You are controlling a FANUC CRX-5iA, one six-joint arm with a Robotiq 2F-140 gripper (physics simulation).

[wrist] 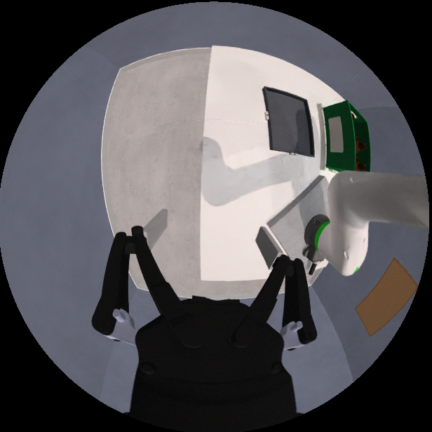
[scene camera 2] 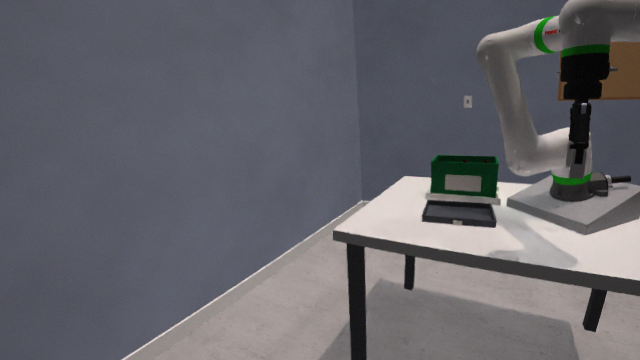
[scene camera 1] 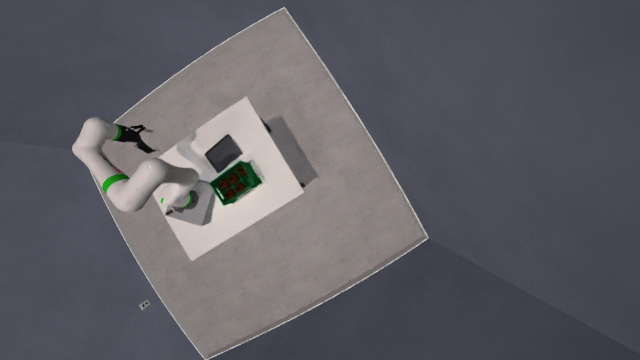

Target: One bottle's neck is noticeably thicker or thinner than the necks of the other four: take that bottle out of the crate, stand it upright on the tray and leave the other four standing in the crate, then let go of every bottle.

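Places are measured from the arm's base along level axes (x ahead, y left, z up), in centimetres.
Pixels of known places: gripper, fingertip midpoint: (scene camera 2: pixel 573 171) (scene camera 1: pixel 155 141); arm's base, origin of the base link: (scene camera 2: pixel 571 192) (scene camera 1: pixel 189 200).
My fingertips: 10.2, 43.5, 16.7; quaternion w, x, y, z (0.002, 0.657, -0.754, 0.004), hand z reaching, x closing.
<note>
Ahead of a thing's pixels: the offset from my fingertips to its top centre, as dx, dy, dz. "*": to the spot under its first point. Level surfaces: height alone.
The green crate @(+30.6, -53.3, -7.0) (scene camera 1: pixel 256 179) (scene camera 2: pixel 438 177) (wrist: pixel 348 146) stands upright on the table. Several brown bottles @(+30.1, -49.3, -8.2) (scene camera 1: pixel 233 178) (wrist: pixel 361 146) stand inside it, seen from above in scene camera 1; their necks are too small there to compare. In scene camera 2 the crate wall hides nearly all of them. The dark, shallow tray @(* +30.1, -25.1, -24.0) (scene camera 1: pixel 223 152) (scene camera 2: pixel 459 213) (wrist: pixel 290 122) lies flat beside the crate, and no bottle stands on it. My gripper (scene camera 1: pixel 152 141) (wrist: pixel 213 226) is open and empty, raised well away from the crate and tray, off the table's edge near the arm's base.
The white table @(dz -24.5) (scene camera 1: pixel 260 135) (scene camera 2: pixel 395 215) (wrist: pixel 230 240) carries the grey wedge-shaped base (scene camera 1: pixel 202 212) (scene camera 2: pixel 585 217) of the arm, close beside the crate. A pale strip @(* +29.9, -42.9, -23.2) (scene camera 2: pixel 462 199) runs along the crate's foot on the tray side. The arm's shadow falls on the table near the tray.
</note>
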